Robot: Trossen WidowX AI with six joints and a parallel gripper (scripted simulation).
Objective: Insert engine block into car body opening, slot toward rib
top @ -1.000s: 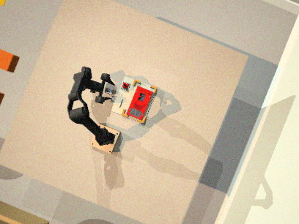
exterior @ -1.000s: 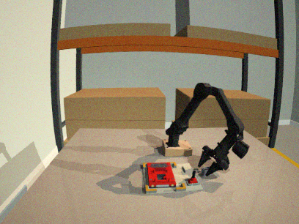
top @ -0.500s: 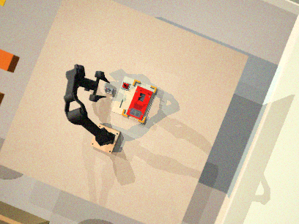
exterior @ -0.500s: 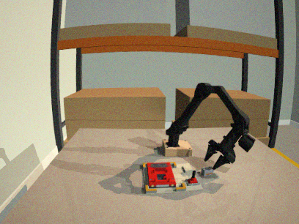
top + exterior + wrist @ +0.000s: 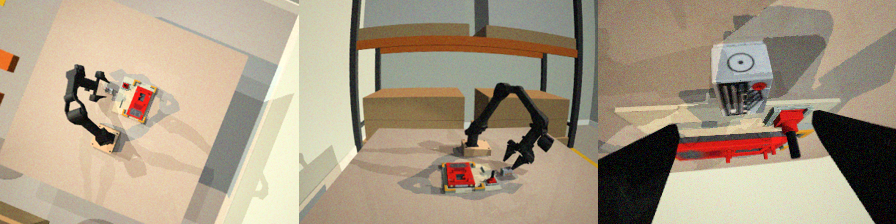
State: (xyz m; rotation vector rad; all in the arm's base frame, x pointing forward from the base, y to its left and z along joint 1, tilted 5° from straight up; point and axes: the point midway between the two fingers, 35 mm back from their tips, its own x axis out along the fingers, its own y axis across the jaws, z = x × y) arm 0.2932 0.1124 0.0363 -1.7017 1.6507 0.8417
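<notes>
My gripper tip is 1 cm past the grey engine block and 3 cm above it.
</notes>
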